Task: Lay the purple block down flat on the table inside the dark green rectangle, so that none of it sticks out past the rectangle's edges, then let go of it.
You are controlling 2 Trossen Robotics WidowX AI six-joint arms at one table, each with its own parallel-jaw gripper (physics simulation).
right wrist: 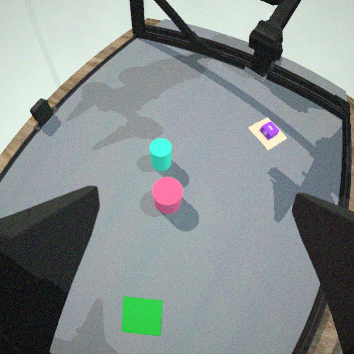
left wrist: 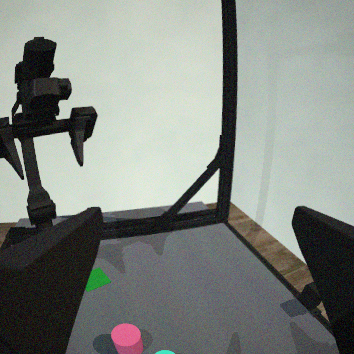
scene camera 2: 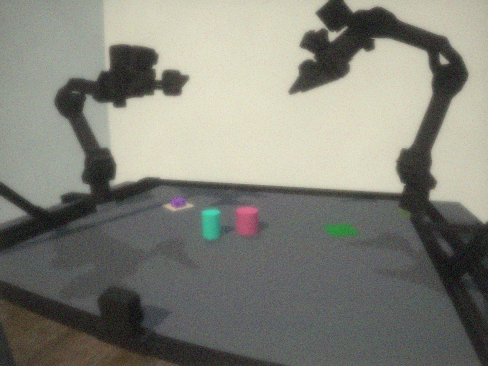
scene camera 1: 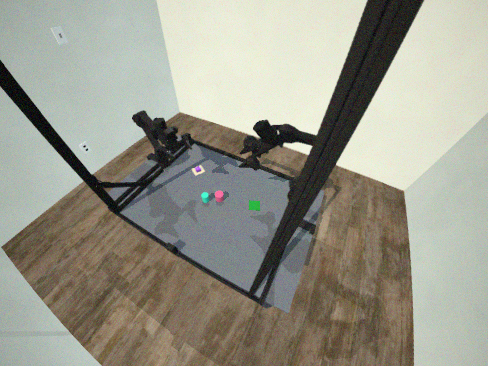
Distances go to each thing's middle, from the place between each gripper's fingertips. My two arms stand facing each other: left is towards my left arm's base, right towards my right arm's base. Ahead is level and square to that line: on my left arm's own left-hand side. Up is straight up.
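The dark green rectangle [right wrist: 139, 315] is 34 cm below my left hand, 36 cm to the right of it and 5 cm ahead of it. As for the pink cylinder [right wrist: 167, 191], I find it 15 cm to the right of my left hand, 3 cm ahead of it and 32 cm below it.
Measured from my right hand, the dark green rectangle is 110 mm to the right, 30 mm behind and 310 mm below. The pink cylinder, from that same right hand, is 100 mm to the left, 50 mm behind and 280 mm below. Going by its middle, the pink cylinder is nearer to my right hand than to my left hand, and by its middle the dark green rectangle, too, is nearer to my right hand than to my left hand.
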